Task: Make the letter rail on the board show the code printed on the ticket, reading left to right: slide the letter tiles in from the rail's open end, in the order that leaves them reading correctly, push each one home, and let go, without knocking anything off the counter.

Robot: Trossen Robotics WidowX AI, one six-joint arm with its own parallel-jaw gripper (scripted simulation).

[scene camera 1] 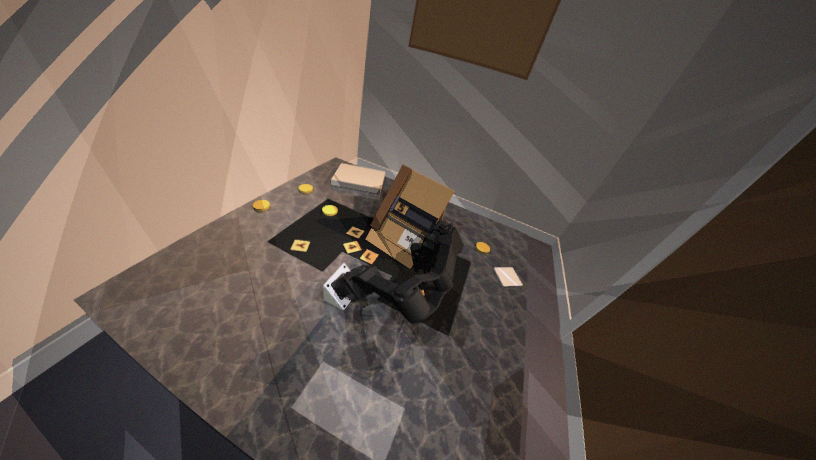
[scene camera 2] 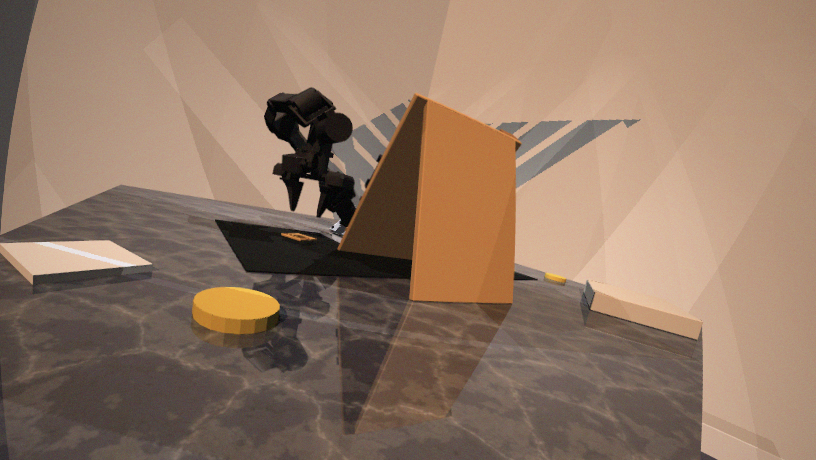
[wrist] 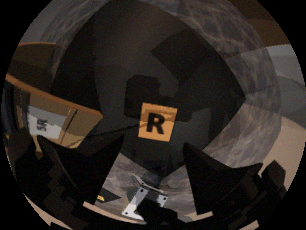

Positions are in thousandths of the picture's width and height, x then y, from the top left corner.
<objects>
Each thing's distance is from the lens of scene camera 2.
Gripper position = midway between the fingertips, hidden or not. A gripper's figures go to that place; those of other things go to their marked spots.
gripper (scene camera 2: 374, 466): 0.71 m
tan slanted board (scene camera 2: 544, 425): 0.45 m
</objects>
